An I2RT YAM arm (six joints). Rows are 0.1 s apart.
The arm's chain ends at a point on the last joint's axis. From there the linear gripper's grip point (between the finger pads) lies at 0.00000 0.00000 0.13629 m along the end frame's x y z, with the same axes.
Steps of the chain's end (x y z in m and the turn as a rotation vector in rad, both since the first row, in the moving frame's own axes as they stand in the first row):
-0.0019 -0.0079 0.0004 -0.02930 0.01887 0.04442
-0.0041 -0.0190 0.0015 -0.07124 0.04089 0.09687
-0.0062 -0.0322 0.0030 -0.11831 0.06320 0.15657
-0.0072 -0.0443 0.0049 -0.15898 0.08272 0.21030
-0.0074 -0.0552 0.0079 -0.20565 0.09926 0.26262
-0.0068 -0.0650 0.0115 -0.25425 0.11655 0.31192
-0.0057 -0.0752 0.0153 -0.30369 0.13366 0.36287
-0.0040 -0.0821 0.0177 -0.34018 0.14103 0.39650
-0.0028 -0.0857 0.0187 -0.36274 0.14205 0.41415
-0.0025 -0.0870 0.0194 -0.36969 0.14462 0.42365
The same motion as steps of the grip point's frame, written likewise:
0.0006 -0.0039 0.0003 -0.02930 0.01887 0.04442
0.0010 -0.0090 0.0010 -0.07124 0.04089 0.09687
0.0011 -0.0155 0.0018 -0.11831 0.06320 0.15657
0.0017 -0.0217 0.0027 -0.15898 0.08272 0.21030
0.0022 -0.0260 0.0044 -0.20565 0.09926 0.26262
0.0033 -0.0289 0.0062 -0.25425 0.11655 0.31192
0.0044 -0.0322 0.0079 -0.30369 0.13366 0.36287
0.0053 -0.0342 0.0087 -0.34018 0.14103 0.39650
0.0056 -0.0350 0.0086 -0.36274 0.14205 0.41415
0.0057 -0.0353 0.0090 -0.36969 0.14462 0.42365

